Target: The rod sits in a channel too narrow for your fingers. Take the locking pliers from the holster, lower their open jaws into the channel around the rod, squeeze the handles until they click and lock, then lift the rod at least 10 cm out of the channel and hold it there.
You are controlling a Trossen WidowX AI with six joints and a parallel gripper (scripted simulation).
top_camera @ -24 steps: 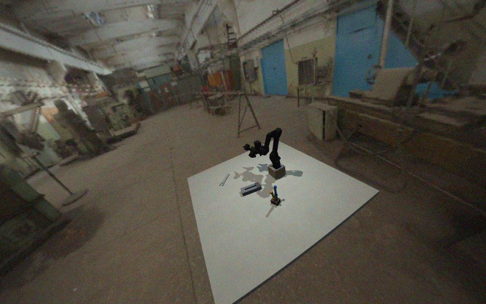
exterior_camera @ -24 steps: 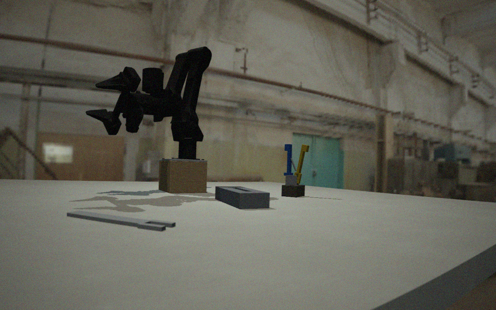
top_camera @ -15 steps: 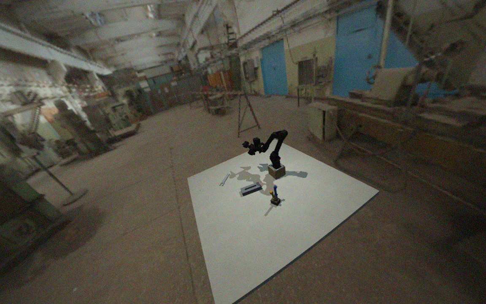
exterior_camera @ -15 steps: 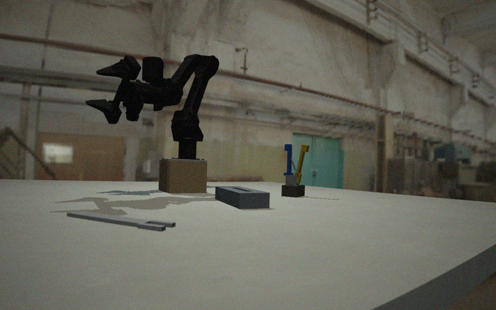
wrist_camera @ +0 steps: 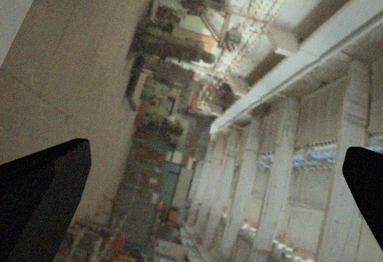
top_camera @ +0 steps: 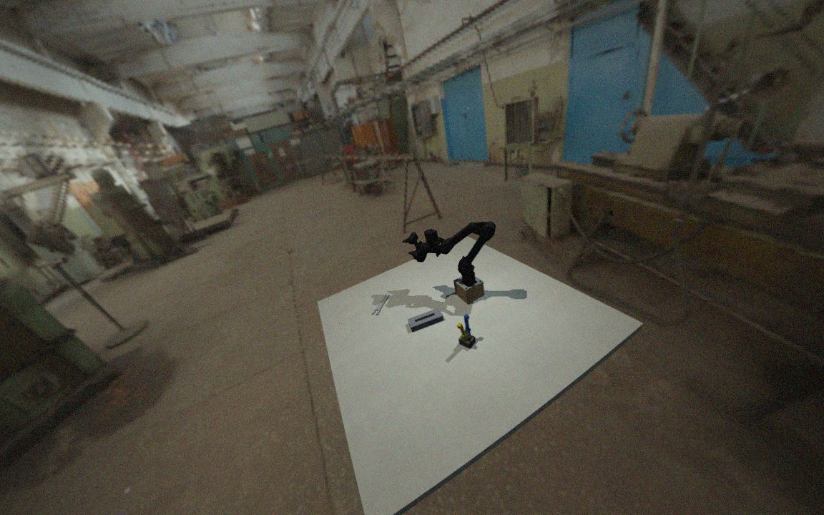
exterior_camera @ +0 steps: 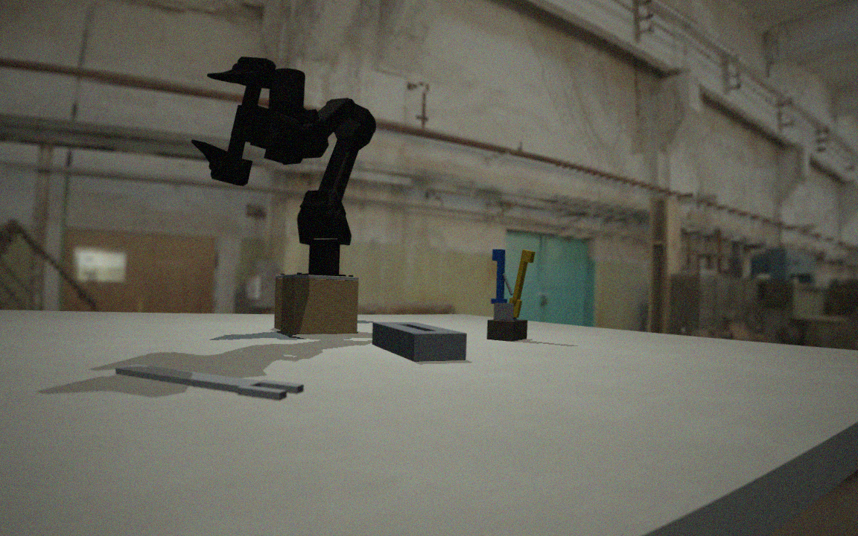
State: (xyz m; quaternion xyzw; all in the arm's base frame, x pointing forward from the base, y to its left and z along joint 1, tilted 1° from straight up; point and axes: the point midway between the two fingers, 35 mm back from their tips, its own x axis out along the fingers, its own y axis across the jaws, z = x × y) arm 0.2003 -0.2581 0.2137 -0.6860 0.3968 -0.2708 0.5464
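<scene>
The dark holster lies 54 cm to the left of my gripper tip, 31 cm below it and 1 cm ahead of it. Also, from my gripper tip: grey channel block: 30 cm below, 29 cm to the left, 10 cm ahead; flat grey forked bar: 32 cm below, 27 cm ahead, 1 cm to the right.
</scene>
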